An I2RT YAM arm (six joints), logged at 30 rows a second.
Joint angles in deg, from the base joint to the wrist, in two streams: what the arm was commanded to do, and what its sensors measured. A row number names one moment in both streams.
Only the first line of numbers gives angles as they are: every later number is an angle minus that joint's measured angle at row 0.
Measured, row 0:
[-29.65 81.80 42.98 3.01 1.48 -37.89]
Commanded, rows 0 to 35:
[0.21 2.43 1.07 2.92 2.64 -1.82]
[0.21 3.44 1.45 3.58 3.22 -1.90]
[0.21 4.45 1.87 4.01 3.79 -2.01]
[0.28 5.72 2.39 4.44 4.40 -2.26]
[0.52 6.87 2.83 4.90 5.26 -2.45]
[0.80 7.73 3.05 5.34 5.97 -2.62]
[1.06 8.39 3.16 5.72 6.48 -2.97]
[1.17 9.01 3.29 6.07 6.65 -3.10]
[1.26 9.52 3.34 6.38 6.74 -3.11]
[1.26 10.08 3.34 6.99 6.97 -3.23]
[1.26 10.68 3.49 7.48 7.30 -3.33]
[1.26 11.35 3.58 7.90 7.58 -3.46]
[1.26 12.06 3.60 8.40 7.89 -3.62]
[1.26 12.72 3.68 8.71 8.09 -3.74]
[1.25 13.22 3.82 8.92 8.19 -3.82]
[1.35 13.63 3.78 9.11 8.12 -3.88]
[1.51 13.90 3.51 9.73 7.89 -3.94]
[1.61 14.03 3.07 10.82 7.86 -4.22]
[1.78 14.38 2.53 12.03 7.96 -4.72]
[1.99 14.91 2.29 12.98 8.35 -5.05]
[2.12 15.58 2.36 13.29 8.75 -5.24]
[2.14 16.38 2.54 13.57 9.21 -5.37]
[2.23 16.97 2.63 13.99 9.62 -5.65]
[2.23 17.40 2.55 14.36 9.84 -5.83]
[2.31 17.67 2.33 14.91 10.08 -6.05]
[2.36 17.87 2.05 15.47 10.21 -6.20]
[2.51 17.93 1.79 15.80 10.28 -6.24]
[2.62 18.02 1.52 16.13 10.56 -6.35]
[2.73 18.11 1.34 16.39 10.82 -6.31]
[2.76 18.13 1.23 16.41 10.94 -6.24]
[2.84 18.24 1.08 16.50 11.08 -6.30]
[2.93 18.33 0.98 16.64 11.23 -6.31]
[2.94 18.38 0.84 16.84 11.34 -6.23]
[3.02 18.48 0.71 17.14 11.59 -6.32]
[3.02 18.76 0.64 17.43 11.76 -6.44]
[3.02 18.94 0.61 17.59 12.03 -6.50]
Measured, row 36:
[2.97 18.49 0.77 16.93 10.97 -5.88]
